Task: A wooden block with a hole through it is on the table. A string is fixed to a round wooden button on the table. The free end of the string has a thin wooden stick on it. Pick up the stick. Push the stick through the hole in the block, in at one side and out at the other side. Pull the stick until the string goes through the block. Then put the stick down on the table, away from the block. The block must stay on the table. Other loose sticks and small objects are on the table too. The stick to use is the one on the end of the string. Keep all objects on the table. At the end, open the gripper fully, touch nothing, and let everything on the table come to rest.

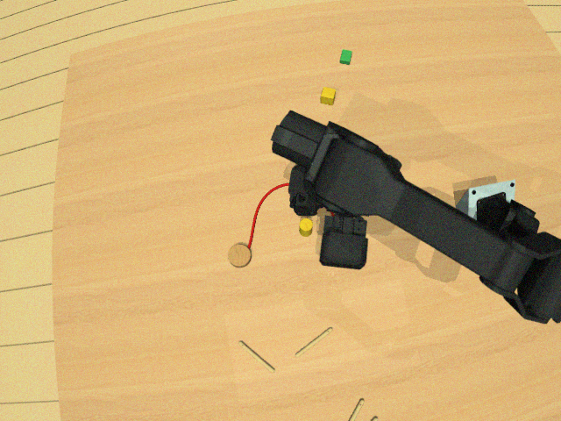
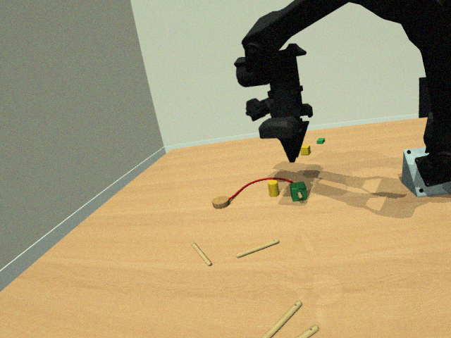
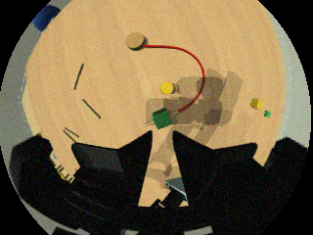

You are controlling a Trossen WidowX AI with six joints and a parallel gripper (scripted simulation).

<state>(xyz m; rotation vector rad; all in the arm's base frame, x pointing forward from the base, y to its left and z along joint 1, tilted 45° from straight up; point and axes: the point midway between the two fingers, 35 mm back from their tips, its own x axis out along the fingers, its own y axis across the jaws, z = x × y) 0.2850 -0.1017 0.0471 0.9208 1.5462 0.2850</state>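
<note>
Right now the green block is 70 mm below my gripper tip. From my gripper tip the other things lie so: round wooden button (170 mm ahead, 10 mm to the right, 80 mm below); yellow cylinder (50 mm ahead, 30 mm to the right, 70 mm below); thin stick (20 mm to the right, 80 mm below).
</note>
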